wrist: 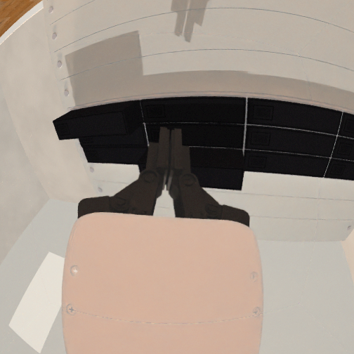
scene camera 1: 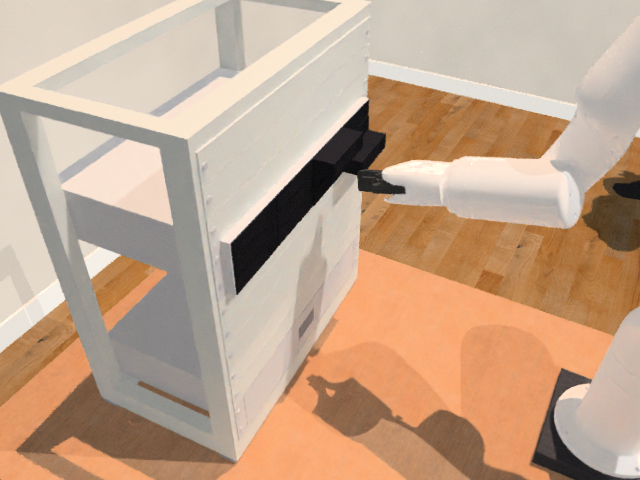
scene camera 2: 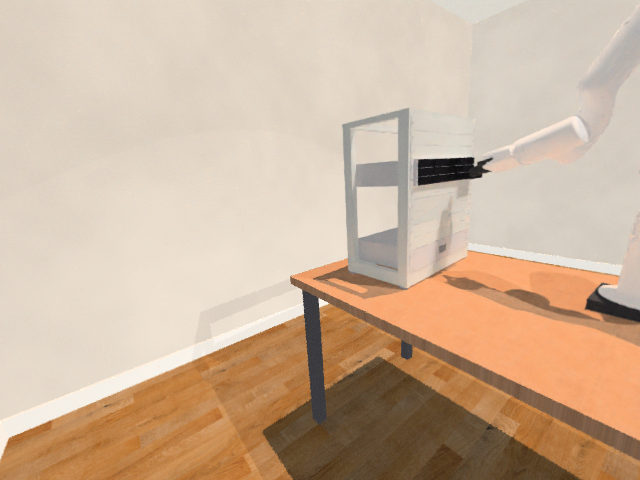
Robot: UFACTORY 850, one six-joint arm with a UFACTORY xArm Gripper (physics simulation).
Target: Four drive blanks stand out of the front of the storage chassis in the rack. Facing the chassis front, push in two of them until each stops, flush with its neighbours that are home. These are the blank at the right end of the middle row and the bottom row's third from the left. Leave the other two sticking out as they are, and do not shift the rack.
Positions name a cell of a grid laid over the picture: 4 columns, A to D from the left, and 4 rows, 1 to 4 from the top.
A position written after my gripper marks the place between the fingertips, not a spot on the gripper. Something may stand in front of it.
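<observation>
A rack (scene camera 1: B2) is visible, and scene camera 2 shows the rack (scene camera 2: C2) too. My gripper (scene camera 1: C2) appears as well; the wrist view shows the gripper (wrist: B2), as does scene camera 2, with the gripper (scene camera 2: C2).
</observation>
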